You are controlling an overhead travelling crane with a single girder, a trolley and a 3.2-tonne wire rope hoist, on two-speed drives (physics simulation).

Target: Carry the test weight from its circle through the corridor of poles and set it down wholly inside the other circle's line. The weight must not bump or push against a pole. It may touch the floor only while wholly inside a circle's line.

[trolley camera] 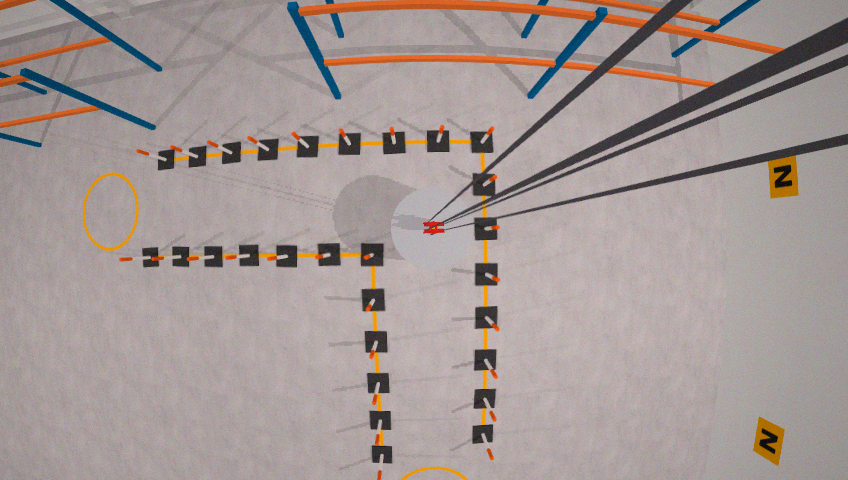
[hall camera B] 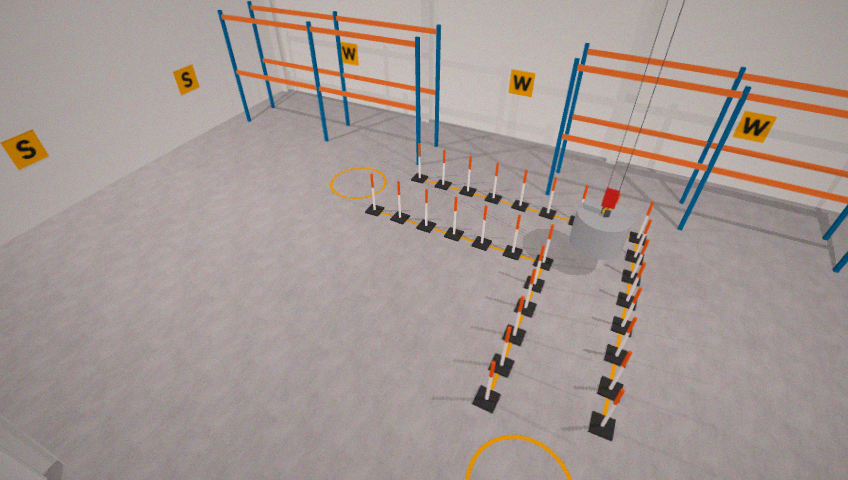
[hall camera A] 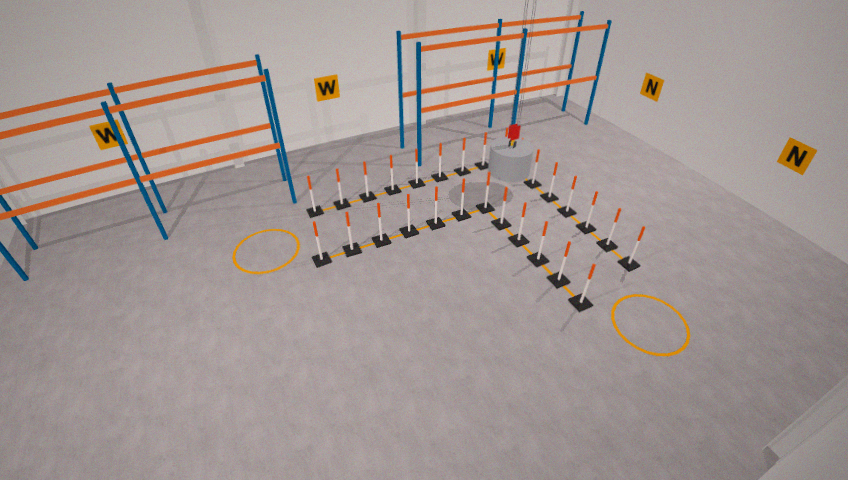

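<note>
The grey cylindrical test weight (hall camera A: pixel 510 165) (hall camera B: pixel 599 236) (trolley camera: pixel 416 249) hangs upright above the floor, its shadow apart from it. My hook (hall camera A: pixel 512 143) (hall camera B: pixel 606 211) (trolley camera: pixel 433 228), under a red block, is shut on its top. The weight is in the corridor's bend, between the inner corner pole (hall camera A: pixel 487 196) (hall camera B: pixel 547 246) (trolley camera: pixel 371 254) and the outer row, with a gap to the outer pole bases in the trolley view. One circle (hall camera A: pixel 261 273) (hall camera B: pixel 330 183) (trolley camera: pixel 137 211) lies beyond one leg's end. The other circle (hall camera A: pixel 612 321) (hall camera B: pixel 514 436) (trolley camera: pixel 435 468) lies beyond the other leg's end.
Blue and orange racks stand along the W wall, one rack (hall camera A: pixel 418 107) (hall camera B: pixel 714 158) (trolley camera: pixel 315 51) behind the bend and another rack (hall camera A: pixel 138 178) (hall camera B: pixel 417 101) farther along. The wall with the N signs (hall camera A: pixel 651 87) (trolley camera: pixel 783 176) is beyond the outer row.
</note>
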